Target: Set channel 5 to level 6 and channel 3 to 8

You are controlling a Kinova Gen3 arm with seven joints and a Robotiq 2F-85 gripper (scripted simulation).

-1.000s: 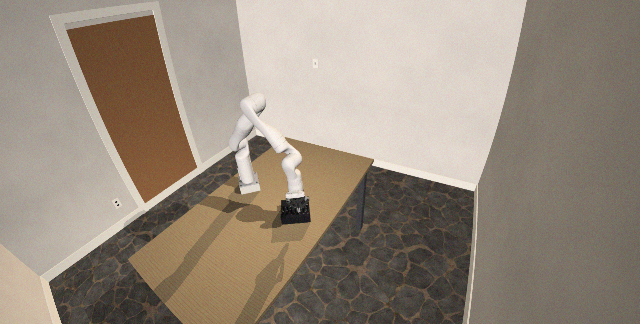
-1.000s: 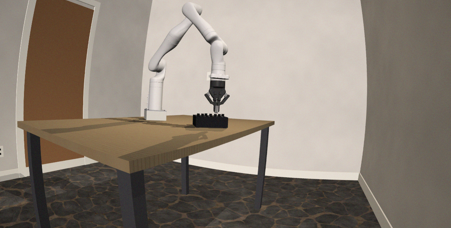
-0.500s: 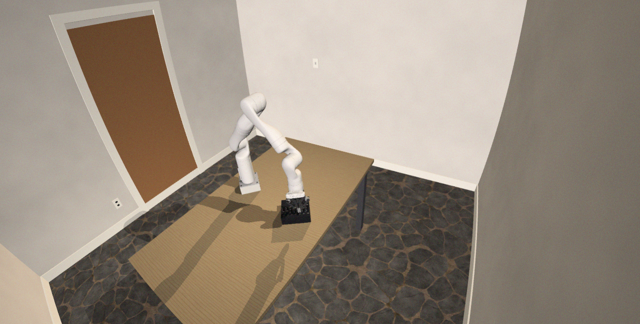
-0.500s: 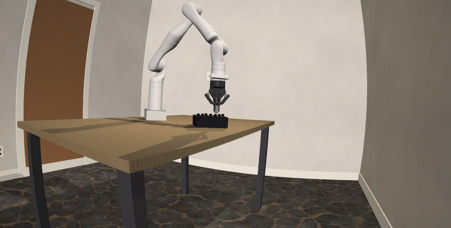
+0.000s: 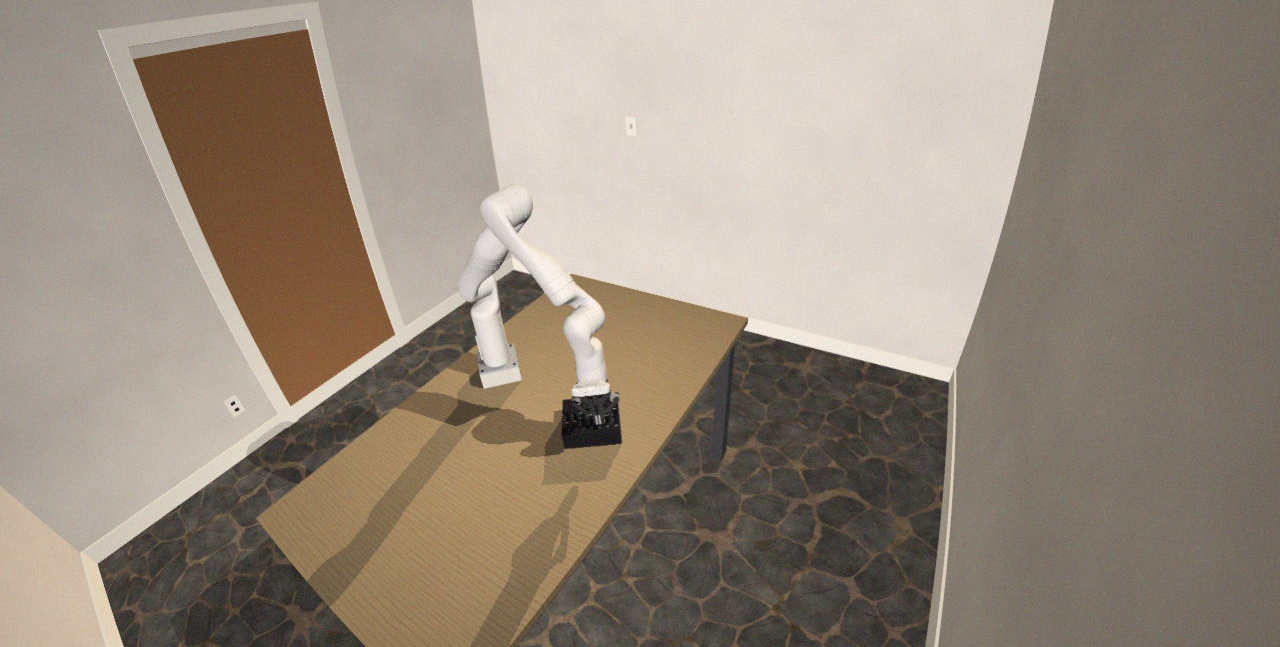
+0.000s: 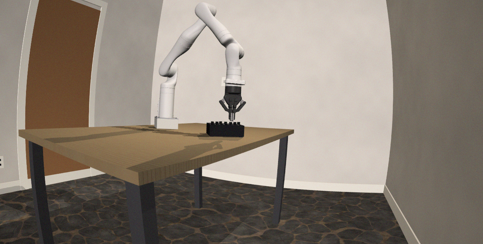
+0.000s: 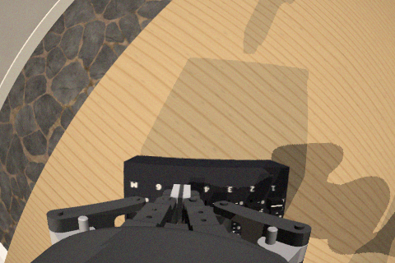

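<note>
My hand is 3 cm above the channel 5 fader cap, 2 cm to the right of it and 1 cm past it. Also, from my hand: M fader cap (7 cm to the left, 3 cm below, 1 cm ahead); then channel 4 fader cap (4 cm behind, 3 cm below, 2 cm to the left); then channel 3 fader cap (6 cm behind, 3 cm below, 2 cm to the left).
</note>
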